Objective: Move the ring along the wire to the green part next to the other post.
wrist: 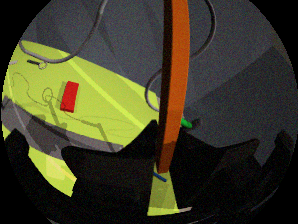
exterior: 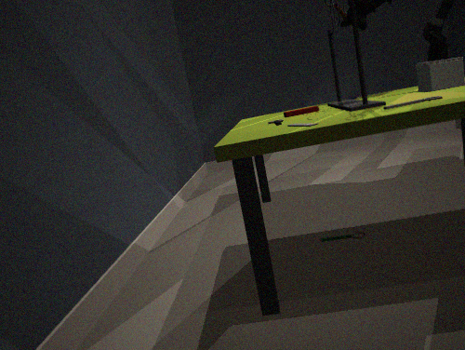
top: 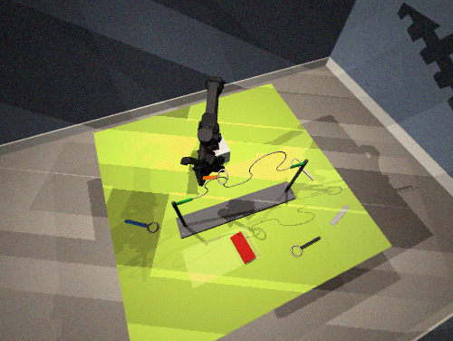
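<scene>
My gripper tip is 7 cm below the orange-handled ring and 6 cm to the right of it. Also, from my gripper tip: blue-handled ring: 33 cm below, 32 cm to the right, 1 cm ahead; red block: 33 cm below, 21 cm ahead, 15 cm to the left; dark-handled ring: 46 cm to the left, 33 cm below, 27 cm ahead.
</scene>
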